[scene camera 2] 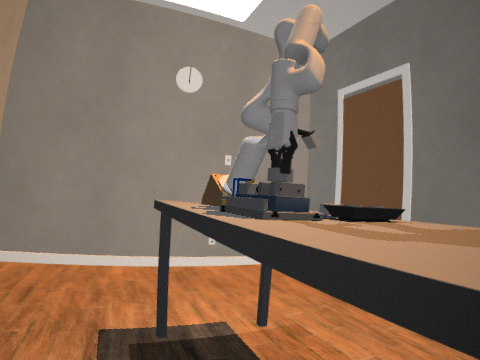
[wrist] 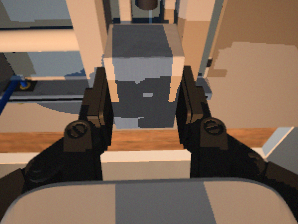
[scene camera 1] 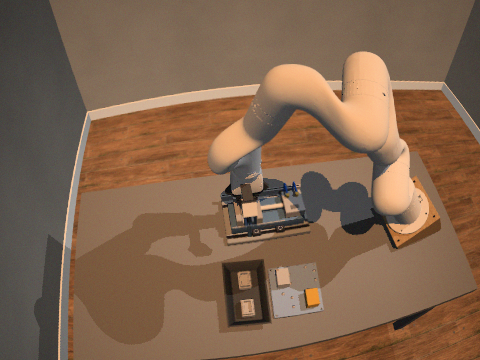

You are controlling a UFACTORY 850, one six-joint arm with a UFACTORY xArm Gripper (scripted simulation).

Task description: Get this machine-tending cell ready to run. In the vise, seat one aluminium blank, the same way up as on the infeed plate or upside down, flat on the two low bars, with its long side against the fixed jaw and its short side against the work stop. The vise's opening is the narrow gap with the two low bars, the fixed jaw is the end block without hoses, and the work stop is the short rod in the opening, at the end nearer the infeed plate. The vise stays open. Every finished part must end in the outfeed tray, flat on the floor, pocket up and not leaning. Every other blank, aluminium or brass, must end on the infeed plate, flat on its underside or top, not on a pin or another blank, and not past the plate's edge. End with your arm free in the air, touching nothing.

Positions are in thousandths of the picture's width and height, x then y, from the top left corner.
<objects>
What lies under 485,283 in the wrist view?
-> An aluminium blank.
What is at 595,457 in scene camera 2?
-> The gripper.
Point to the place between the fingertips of the gripper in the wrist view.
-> At 485,373
</objects>
